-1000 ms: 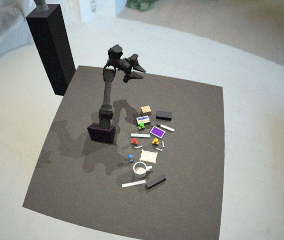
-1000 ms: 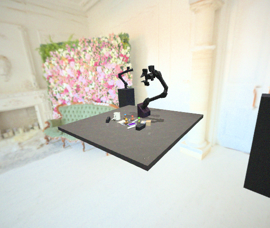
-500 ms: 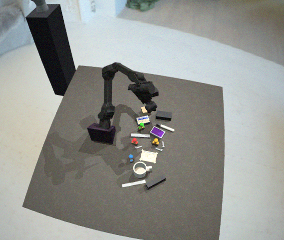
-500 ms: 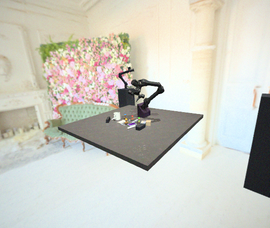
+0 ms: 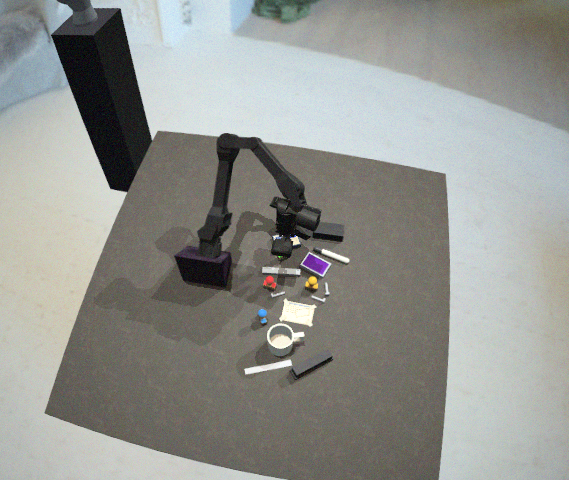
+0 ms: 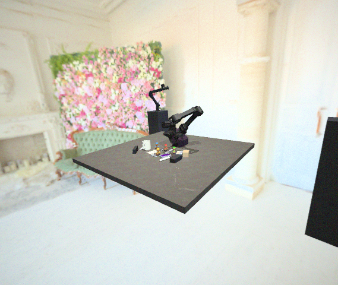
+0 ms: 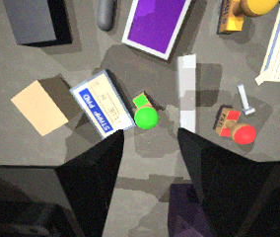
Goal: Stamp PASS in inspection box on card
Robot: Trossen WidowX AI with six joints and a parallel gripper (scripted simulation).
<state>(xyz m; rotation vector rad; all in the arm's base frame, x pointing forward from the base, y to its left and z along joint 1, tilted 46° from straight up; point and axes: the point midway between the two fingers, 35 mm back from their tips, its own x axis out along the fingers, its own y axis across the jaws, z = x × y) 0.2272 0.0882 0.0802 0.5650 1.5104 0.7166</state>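
My gripper tip is 80 mm above the green-knobbed stamp. The rest, counted from my gripper tip: purple ink pad: 110 mm ahead, 90 mm below, 10 mm to the right; then blue-labelled box: 90 mm below, 60 mm to the left, 10 mm behind; then grey bar: 90 mm below, 60 mm to the right.
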